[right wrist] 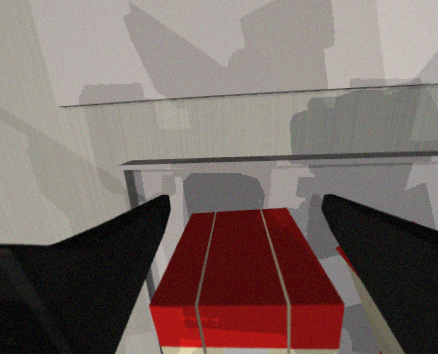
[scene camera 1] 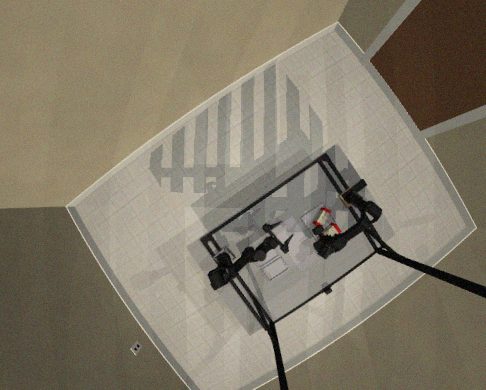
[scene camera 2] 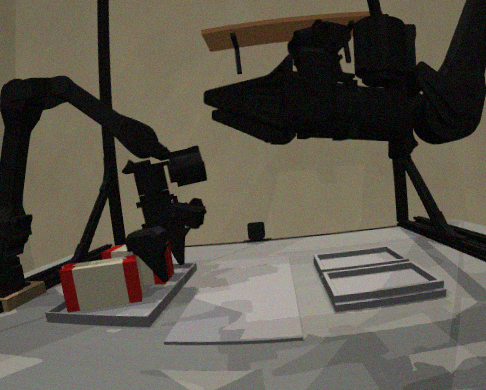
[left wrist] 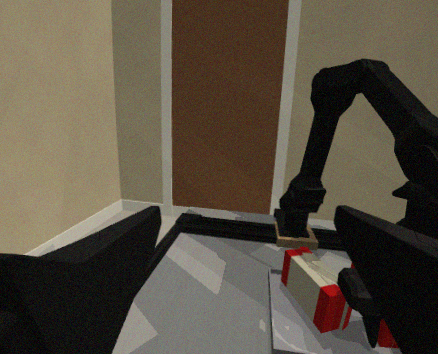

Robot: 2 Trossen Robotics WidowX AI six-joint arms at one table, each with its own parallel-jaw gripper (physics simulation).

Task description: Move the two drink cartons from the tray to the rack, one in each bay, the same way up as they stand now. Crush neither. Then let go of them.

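Frame: origin at the left arm's base, x ahead, y left, z up, level; millimetres.
Seen in the pictures: left gripper, fingertip midpoint: [scene camera 1: 287,227] [scene camera 2: 208,107] [left wrist: 247,214]; right gripper, fingertip midpoint: [right wrist: 245,201] [scene camera 1: 319,238] [scene camera 2: 174,272]; left arm's base, link origin: [scene camera 1: 224,258]; right arm's base, link origin: [scene camera 1: 349,197] [scene camera 2: 7,289] [left wrist: 294,231].
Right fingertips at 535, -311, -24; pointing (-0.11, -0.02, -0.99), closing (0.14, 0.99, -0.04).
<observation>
Offsets run from my right fingertips to a thing's top centre, as dx, dy, dz. Level surfaces: height alone.
The front carton {+98, +99, +55} [scene camera 1: 323,217] [scene camera 2: 102,286] [left wrist: 304,289], cream with red ends, stands in the grey tray {+70, +44, -4} [scene camera 2: 100,319] [right wrist: 280,158]. A sliver of it shows in the right wrist view [right wrist: 375,320]. The back carton {+72, -9, +55} [scene camera 1: 332,229] [scene camera 2: 146,272] [right wrist: 245,265] stands beside it. My right gripper [scene camera 2: 173,271] [right wrist: 245,201] is open, its fingers low on either side of the back carton, with visible gaps in the right wrist view. My left gripper [scene camera 1: 286,230] [scene camera 2: 210,106] [left wrist: 247,214] is open and empty, high above the table. The two-bay rack {-337, +91, +1} [scene camera 2: 390,295] holds no carton.
A thin pale mat {dz -15} [scene camera 2: 250,320] [right wrist: 200,50] lies between the tray and the rack. A black frame [scene camera 2: 111,200] surrounds the table. A small black block [scene camera 2: 256,231] stands at the far edge. A wooden shelf [scene camera 2: 270,31] hangs on the wall.
</observation>
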